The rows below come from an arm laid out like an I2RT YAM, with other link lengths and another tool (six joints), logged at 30 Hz.
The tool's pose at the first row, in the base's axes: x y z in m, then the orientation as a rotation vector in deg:
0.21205 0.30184 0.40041 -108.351 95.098 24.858
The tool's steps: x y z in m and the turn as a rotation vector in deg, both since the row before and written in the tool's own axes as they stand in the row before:
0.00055 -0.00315 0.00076 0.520 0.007 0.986
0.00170 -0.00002 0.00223 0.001 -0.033 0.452
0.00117 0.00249 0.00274 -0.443 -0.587 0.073
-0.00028 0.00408 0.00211 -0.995 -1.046 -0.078
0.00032 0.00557 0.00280 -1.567 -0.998 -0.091
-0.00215 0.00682 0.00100 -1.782 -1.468 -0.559
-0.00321 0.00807 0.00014 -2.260 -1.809 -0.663
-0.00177 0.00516 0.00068 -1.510 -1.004 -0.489
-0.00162 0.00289 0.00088 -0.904 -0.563 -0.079
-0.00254 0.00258 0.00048 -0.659 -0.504 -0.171
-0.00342 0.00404 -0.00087 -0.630 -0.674 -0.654
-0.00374 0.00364 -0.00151 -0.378 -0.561 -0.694
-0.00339 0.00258 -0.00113 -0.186 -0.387 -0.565
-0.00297 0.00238 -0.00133 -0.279 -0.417 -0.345
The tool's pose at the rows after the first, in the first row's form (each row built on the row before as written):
0.21532 0.30205 0.40015 -107.233 96.056 24.778
0.21592 0.30208 0.39741 -106.870 96.488 24.989
0.21404 0.30276 0.39408 -106.828 96.209 25.932
0.21027 0.30414 0.39183 -107.047 95.508 27.713
0.20516 0.30540 0.38848 -107.694 94.836 29.973
0.19819 0.30722 0.38798 -108.549 93.360 32.641
0.18971 0.30893 0.38879 -109.577 91.515 35.990
0.18432 0.31000 0.38885 -110.387 90.329 38.028
0.18115 0.31131 0.38900 -110.743 89.858 39.304
0.17812 0.31299 0.39015 -111.013 89.331 40.268
0.17356 0.31404 0.39277 -111.461 88.181 41.149
0.16936 0.31483 0.39612 -111.815 87.070 41.684
0.16622 0.31578 0.39906 -112.054 86.215 41.948
0.16336 0.31630 0.40186 -112.203 85.571 42.412

